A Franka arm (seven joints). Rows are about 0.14 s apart.
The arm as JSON. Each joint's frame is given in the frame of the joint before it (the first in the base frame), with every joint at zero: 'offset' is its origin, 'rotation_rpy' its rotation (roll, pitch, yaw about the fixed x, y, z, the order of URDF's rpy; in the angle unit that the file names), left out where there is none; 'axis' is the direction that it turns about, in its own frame. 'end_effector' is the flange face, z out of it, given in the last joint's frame.
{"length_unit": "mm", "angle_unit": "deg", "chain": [
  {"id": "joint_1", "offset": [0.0, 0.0, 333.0], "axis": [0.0, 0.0, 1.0]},
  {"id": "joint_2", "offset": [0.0, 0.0, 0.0], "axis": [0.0, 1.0, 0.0]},
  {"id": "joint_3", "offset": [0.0, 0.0, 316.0], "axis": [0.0, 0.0, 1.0]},
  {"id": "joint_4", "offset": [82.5, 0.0, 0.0], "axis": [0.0, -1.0, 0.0]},
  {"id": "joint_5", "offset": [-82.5, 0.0, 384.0], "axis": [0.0, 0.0, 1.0]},
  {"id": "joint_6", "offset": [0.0, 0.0, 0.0], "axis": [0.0, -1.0, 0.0]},
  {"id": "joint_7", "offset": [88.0, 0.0, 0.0], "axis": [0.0, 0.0, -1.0]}
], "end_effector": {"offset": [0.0, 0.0, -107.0], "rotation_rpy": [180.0, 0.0, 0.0]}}
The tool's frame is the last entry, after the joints.
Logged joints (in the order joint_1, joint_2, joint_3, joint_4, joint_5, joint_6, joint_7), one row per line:
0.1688, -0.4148, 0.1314, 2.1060, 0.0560, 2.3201, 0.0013
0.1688, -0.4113, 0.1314, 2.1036, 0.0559, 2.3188, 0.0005
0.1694, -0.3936, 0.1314, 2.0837, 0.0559, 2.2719, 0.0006
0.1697, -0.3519, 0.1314, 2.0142, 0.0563, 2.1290, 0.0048
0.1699, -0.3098, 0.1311, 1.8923, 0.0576, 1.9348, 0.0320
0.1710, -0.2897, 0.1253, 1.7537, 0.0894, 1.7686, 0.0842
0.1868, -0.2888, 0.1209, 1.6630, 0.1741, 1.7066, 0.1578
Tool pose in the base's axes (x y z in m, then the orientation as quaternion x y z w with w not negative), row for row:
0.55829, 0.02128, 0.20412, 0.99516, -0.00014, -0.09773, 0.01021
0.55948, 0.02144, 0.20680, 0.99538, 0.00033, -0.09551, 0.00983
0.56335, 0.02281, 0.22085, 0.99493, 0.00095, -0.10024, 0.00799
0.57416, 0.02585, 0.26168, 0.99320, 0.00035, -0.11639, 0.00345
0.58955, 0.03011, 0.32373, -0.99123, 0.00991, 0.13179, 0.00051
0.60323, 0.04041, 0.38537, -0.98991, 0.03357, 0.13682, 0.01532
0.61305, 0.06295, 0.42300, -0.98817, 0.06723, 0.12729, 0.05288
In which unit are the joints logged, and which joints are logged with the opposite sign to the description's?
The joints are logged in radians. Opposite sign: joint_2, joint_3, joint_4.
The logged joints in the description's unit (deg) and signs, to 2 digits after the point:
9.67, 23.77, -7.53, -120.66, 3.21, 132.93, 0.07
9.67, 23.57, -7.53, -120.53, 3.20, 132.86, 0.03
9.71, 22.55, -7.53, -119.39, 3.20, 130.17, 0.03
9.72, 20.16, -7.53, -115.41, 3.23, 121.98, 0.28
9.73, 17.75, -7.51, -108.42, 3.30, 110.86, 1.83
9.80, 16.60, -7.18, -100.48, 5.12, 101.33, 4.82
10.70, 16.55, -6.93, -95.28, 9.98, 97.78, 9.04

